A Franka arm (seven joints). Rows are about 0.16 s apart.
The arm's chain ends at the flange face. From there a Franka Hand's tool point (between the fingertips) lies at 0.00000 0.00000 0.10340 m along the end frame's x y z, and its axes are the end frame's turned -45 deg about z.
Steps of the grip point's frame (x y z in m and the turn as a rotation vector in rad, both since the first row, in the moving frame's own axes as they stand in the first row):
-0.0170, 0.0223, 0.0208, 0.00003, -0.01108, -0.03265
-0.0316, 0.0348, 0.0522, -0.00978, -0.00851, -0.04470
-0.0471, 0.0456, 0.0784, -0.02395, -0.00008, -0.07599
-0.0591, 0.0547, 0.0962, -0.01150, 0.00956, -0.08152
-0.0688, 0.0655, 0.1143, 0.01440, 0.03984, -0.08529
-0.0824, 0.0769, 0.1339, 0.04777, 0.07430, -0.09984
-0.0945, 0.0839, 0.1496, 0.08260, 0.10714, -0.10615
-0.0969, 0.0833, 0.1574, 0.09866, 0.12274, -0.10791
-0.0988, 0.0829, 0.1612, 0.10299, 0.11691, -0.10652
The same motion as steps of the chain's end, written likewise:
0.0045, 0.0270, 0.0208, -0.00781, -0.00786, -0.03265
0.0021, 0.0456, 0.0522, -0.01293, 0.00090, -0.04470
-0.0029, 0.0639, 0.0784, -0.01699, 0.01688, -0.07599
-0.0047, 0.0804, 0.0962, -0.00137, 0.01489, -0.08152
-0.0040, 0.0990, 0.1144, 0.03835, 0.01799, -0.08529
-0.0054, 0.1216, 0.1343, 0.08632, 0.01876, -0.09984
-0.0085, 0.1400, 0.1505, 0.13417, 0.01735, -0.10615
-0.0105, 0.1436, 0.1587, 0.15655, 0.01703, -0.10791
-0.0114, 0.1445, 0.1625, 0.15549, 0.00984, -0.10652

